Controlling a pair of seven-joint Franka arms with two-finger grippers.
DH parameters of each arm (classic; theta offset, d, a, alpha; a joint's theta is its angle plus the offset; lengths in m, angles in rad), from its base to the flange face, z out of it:
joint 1: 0 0.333 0 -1.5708
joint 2: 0 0 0 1.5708
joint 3: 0 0.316 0.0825 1.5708
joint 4: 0 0 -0.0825 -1.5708
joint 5: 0 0.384 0 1.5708
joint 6: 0 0 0.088 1.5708
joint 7: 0 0.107 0 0
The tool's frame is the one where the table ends.
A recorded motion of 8 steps. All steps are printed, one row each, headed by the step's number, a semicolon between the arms.
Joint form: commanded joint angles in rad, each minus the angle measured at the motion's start. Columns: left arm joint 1, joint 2, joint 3, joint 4, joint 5, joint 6, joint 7; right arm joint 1, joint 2, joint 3, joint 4, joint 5, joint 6, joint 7.
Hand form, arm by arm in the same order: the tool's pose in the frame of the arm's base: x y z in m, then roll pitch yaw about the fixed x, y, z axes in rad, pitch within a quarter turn. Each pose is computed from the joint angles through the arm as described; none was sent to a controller.
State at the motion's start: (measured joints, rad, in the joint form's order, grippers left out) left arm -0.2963 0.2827 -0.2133 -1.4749 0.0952 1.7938 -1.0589; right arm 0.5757 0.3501 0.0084 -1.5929 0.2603 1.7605 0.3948
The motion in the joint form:
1: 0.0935 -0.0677 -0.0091 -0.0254 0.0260 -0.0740 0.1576; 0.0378 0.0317 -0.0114 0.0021 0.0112 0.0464 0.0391
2: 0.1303 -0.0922 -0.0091 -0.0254 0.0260 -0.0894 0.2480; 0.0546 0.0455 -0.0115 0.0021 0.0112 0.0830 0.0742
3: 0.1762 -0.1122 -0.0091 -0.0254 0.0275 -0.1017 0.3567; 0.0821 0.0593 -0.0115 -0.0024 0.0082 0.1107 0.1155
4: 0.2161 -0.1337 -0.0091 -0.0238 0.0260 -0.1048 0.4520; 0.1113 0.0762 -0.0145 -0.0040 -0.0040 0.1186 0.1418
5: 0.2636 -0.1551 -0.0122 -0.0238 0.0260 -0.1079 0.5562; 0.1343 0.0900 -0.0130 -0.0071 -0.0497 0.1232 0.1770
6: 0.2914 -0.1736 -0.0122 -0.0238 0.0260 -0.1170 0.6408; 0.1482 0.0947 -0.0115 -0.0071 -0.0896 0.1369 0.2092
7: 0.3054 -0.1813 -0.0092 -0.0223 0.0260 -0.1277 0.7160; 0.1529 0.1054 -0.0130 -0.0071 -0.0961 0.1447 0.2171
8: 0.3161 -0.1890 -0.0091 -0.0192 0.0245 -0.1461 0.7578; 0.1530 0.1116 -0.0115 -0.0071 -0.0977 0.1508 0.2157
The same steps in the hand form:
1: 0.5815 -0.2365 0.5470 -3.1036 -0.0630 0.4627; 0.5199 0.3913 0.4040 -2.9853 0.2631 0.1115
2: 0.5830 -0.2133 0.5607 -3.1003 -0.0693 0.4103; 0.5182 0.4022 0.3974 -2.9868 0.2479 0.0853
3: 0.5864 -0.1851 0.5717 -3.0930 -0.0738 0.3482; 0.5100 0.4173 0.3882 -2.9975 0.2439 0.0652
4: 0.5878 -0.1612 0.5851 -3.0945 -0.0868 0.2938; 0.5005 0.4307 0.3766 -3.0216 0.2488 0.0638
5: 0.5886 -0.1345 0.5976 -3.0903 -0.0993 0.2345; 0.4922 0.4401 0.3657 -3.0719 0.2381 0.0614
6: 0.5862 -0.1178 0.6077 -3.0818 -0.1045 0.1782; 0.4887 0.4461 0.3630 -3.1031 0.2109 0.0542
7: 0.5850 -0.1076 0.6119 -3.0716 -0.0988 0.1206; 0.4884 0.4481 0.3564 -3.1124 0.2091 0.0498
8: 0.5823 -0.1009 0.6161 -3.0651 -0.0884 0.0912; 0.4886 0.4492 0.3527 -3.1132 0.2085 0.0523

